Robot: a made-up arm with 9 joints. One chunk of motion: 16 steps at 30 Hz.
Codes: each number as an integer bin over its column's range. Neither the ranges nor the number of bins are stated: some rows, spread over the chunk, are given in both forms.
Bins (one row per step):
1: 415 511 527 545 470 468
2: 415 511 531 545 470 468
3: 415 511 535 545 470 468
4: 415 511 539 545 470 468
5: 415 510 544 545 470 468
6: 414 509 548 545 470 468
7: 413 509 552 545 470 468
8: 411 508 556 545 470 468
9: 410 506 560 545 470 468
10: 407 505 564 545 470 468
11: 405 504 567 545 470 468
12: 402 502 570 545 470 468
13: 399 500 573 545 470 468
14: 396 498 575 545 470 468
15: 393 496 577 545 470 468
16: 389 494 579 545 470 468
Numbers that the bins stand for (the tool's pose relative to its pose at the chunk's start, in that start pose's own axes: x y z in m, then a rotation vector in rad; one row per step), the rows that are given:
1: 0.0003 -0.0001 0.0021 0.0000 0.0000 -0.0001
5: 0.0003 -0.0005 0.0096 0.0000 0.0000 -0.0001
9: -0.0017 -0.0022 0.0166 0.0000 0.0000 -0.0001
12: -0.0050 -0.0039 0.0211 0.0000 0.0000 -0.0001
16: -0.0104 -0.0074 0.0250 0.0000 0.0000 -0.0001
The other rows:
2: 0.0003 -0.0001 0.0039 0.0000 0.0000 -0.0001
3: 0.0003 -0.0001 0.0056 0.0000 0.0000 -0.0001
4: 0.0003 -0.0001 0.0074 0.0000 0.0000 -0.0001
6: -0.0001 -0.0009 0.0114 0.0000 0.0000 -0.0001
7: -0.0005 -0.0009 0.0131 0.0000 0.0000 -0.0001
8: -0.0013 -0.0013 0.0149 0.0000 0.0000 -0.0001
10: -0.0030 -0.0026 0.0184 0.0000 0.0000 -0.0001
11: -0.0038 -0.0031 0.0197 0.0000 0.0000 -0.0001
13: -0.0062 -0.0048 0.0224 0.0000 0.0000 -0.0001
14: -0.0075 -0.0056 0.0233 0.0000 0.0000 -0.0001
15: -0.0087 -0.0065 0.0241 0.0000 0.0000 -0.0001

